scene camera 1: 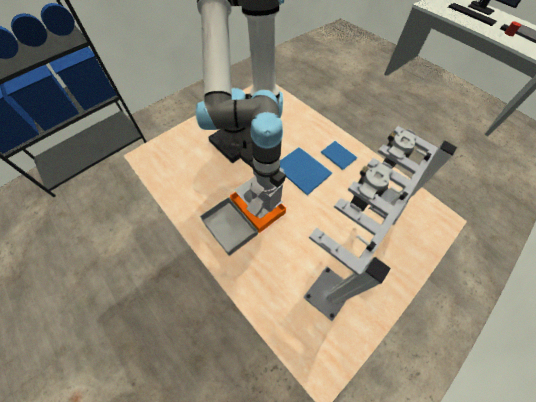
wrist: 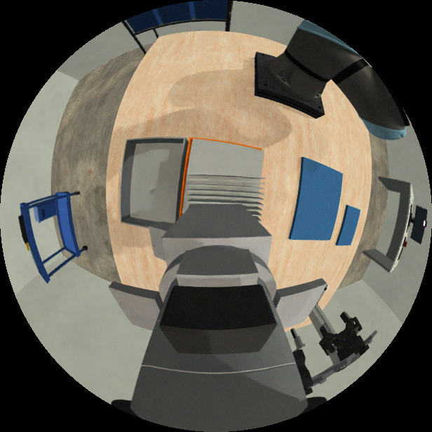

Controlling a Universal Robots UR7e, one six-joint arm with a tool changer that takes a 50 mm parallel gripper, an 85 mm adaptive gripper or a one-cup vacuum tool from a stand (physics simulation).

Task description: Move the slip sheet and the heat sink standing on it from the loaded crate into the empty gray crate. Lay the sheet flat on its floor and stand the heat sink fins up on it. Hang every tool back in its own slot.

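Seen in the pictures: arm's base, link origin: [scene camera 1: 237, 137].
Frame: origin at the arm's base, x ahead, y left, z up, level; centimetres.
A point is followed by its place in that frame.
Note:
My gripper [scene camera 1: 259, 204] is shut on the heat sink [wrist: 225, 192] and holds it raised over the orange crate [scene camera 1: 271, 219] @[x 41.9, y -17.6, z 0.4 cm] [wrist: 185, 185]. The heat sink's fins point up, and the gripper body covers part of them in the wrist view. A flat light grey plate [scene camera 1: 244, 192] @[x 28.2, y -19.0, z 5.0 cm] [wrist: 225, 156] reaches out beside the fins and hides part of the crate's rim. I cannot tell whether it is the slip sheet or the heat sink's base. The crate floor is hidden. The gray crate [scene camera 1: 215, 235] @[x 31.0, y -36.8, z -3.5 cm] [wrist: 127, 180] stands empty beside the orange one. My fingertips are hidden in the wrist view.
The tool stand [scene camera 1: 367, 262] @[x 74.4, y -19.5, z 30.4 cm] is at the right, with two tools [scene camera 1: 402, 142] @[x 60.4, y 19.0, z 30.9 cm] [scene camera 1: 375, 180] @[x 62.8, y -0.9, z 32.3 cm] hanging in it and one open slot near its front end. Two blue plates [scene camera 1: 305, 170] @[x 33.6, y 11.1, z -2.8 cm] [wrist: 317, 200] [scene camera 1: 339, 154] @[x 38.1, y 30.0, z -2.7 cm] [wrist: 348, 225] lie behind the crates. A shelf rack [scene camera 1: 102, 71] stands at the left.

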